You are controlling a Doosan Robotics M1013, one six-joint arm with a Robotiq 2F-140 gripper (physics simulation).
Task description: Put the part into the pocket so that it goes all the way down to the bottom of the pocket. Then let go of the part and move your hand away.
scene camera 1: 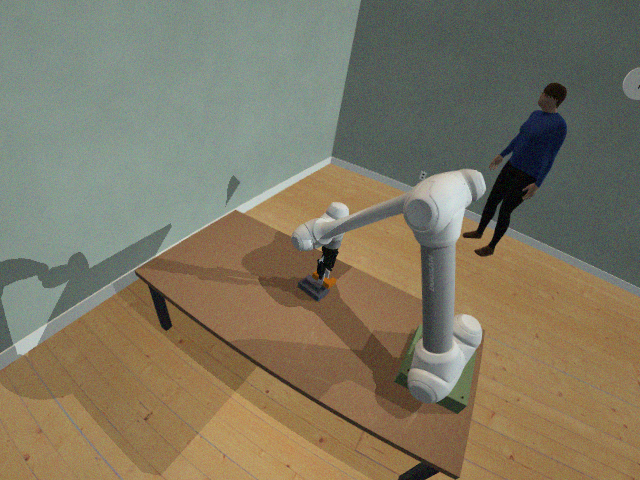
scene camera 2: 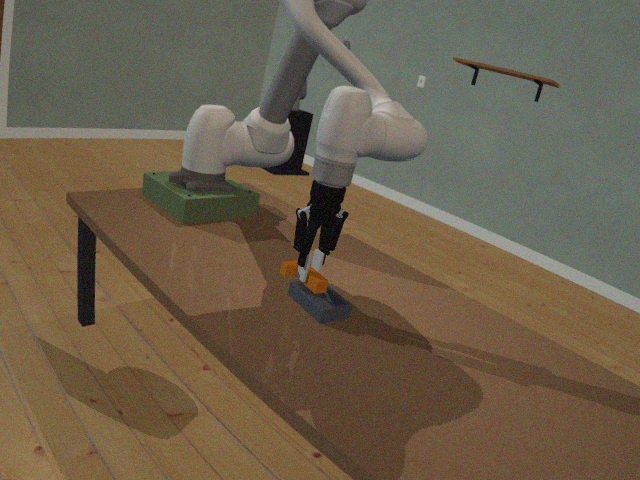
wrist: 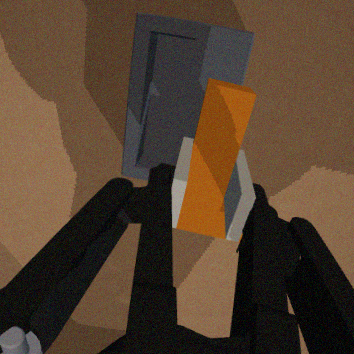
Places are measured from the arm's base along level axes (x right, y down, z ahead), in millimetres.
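Pixels of known places: gripper, fingertip midpoint: (scene camera 1: 322, 281) (scene camera 2: 307, 278) (wrist: 208, 160); arm's base at its link origin: (scene camera 2: 201, 183).
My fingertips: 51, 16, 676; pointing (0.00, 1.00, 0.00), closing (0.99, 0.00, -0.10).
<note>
Ahead of a thing's pixels: the offset from my fingertips to its top centre, as dx, dy, dz. Level surfaces: height alone.
The orange part @[+15, -23, +2] (scene camera 1: 329, 282) (scene camera 2: 316, 281) (wrist: 217, 160) is a long block between my fingertips. My gripper (scene camera 1: 323, 279) (scene camera 2: 310, 271) (wrist: 208, 160) is shut on it. The pocket is the hollow in a dark blue-grey block @[-28, +29, +28] (scene camera 1: 312, 287) (scene camera 2: 315, 305) (wrist: 132, 100) on the table. The part is above the block's rim and off to one side of the pocket; in the wrist view it covers the right side of the block and reaches past its near end. The pocket floor @[dy +60] (wrist: 175, 100) shows to the left of the part. The part's lower side is hidden in the wrist view.
The brown table @[dy +66] (scene camera 1: 289, 330) (scene camera 2: 217, 289) carries the block and the arm's green base (scene camera 1: 457, 400) (scene camera 2: 217, 209). A person in a blue top (scene camera 1: 540, 139) stands on the floor beyond the table. A wooden shelf (scene camera 2: 506, 71) is on the wall.
</note>
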